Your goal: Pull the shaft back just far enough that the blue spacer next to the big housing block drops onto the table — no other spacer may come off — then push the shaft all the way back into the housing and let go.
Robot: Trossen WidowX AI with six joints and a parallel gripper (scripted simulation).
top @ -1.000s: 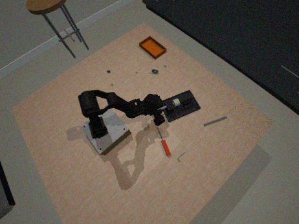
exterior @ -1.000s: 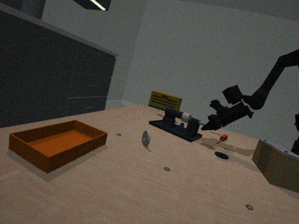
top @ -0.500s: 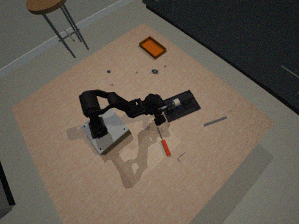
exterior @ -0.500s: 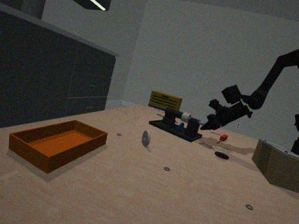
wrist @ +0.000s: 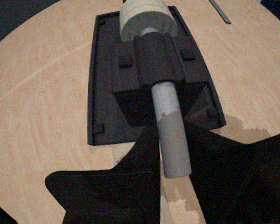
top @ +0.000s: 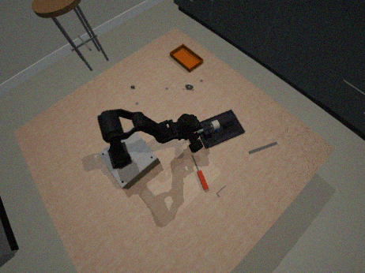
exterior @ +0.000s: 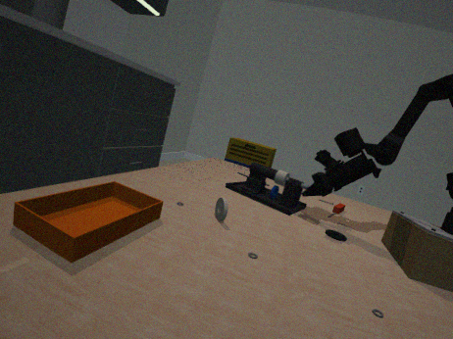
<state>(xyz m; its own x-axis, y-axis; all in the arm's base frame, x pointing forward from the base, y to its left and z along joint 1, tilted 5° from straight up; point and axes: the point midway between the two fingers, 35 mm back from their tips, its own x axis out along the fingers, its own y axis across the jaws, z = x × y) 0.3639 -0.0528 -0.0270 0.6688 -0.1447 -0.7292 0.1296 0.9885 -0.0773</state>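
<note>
My gripper tip is now 70 mm short of the pale spacer, 10 mm to the left of it and 20 mm below it. From my gripper tip the other things lie so: blue spacer (90 mm ahead, 10 mm to the right, 30 mm below); then grey shaft (30 mm ahead, 30 mm above); then dark fixture base (120 mm ahead, 20 mm to the right, 10 mm below).
</note>
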